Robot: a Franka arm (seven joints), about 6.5 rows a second.
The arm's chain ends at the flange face. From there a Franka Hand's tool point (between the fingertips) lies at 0.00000 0.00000 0.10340 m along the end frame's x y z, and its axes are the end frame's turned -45 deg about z.
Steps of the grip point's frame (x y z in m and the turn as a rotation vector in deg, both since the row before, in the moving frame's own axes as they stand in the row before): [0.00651, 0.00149, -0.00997, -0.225, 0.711, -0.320]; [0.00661, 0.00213, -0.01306, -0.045, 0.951, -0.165]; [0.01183, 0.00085, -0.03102, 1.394, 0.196, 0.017]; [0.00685, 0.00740, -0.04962, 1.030, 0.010, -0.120]
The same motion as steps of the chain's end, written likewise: [0.00446, -0.00293, -0.00996, 0.344, 0.662, -0.320]; [0.00491, -0.00201, -0.01305, 0.641, 0.704, -0.165]; [0.01049, -0.00574, -0.03099, 1.124, -0.847, 0.017]; [0.01138, 0.00171, -0.04960, 0.735, -0.721, -0.120]
